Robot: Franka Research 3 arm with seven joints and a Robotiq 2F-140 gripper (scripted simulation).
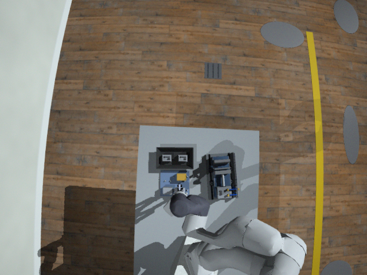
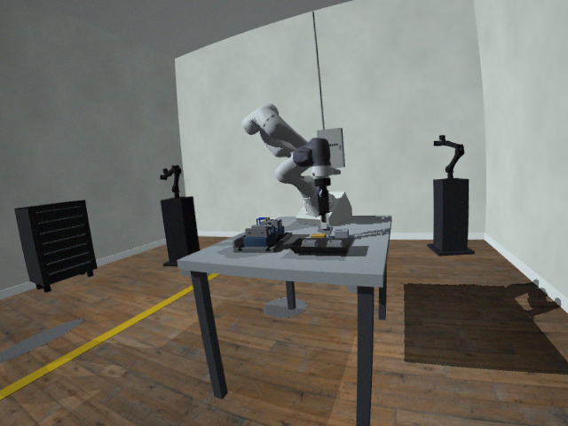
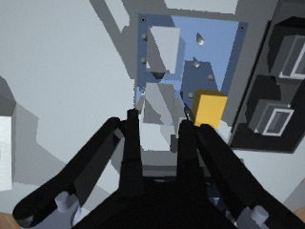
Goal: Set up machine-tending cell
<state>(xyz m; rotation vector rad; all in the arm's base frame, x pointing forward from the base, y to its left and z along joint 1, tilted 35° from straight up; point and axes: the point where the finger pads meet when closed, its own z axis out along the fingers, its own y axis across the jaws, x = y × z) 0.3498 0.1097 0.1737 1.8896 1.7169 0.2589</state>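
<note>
The brass blank lies 80 mm ahead of my hand, 30 mm to the right of it and 60 mm below it. The rest, counted from my hand: vise 40 mm ahead, 280 mm to the right, 50 mm below.
</note>
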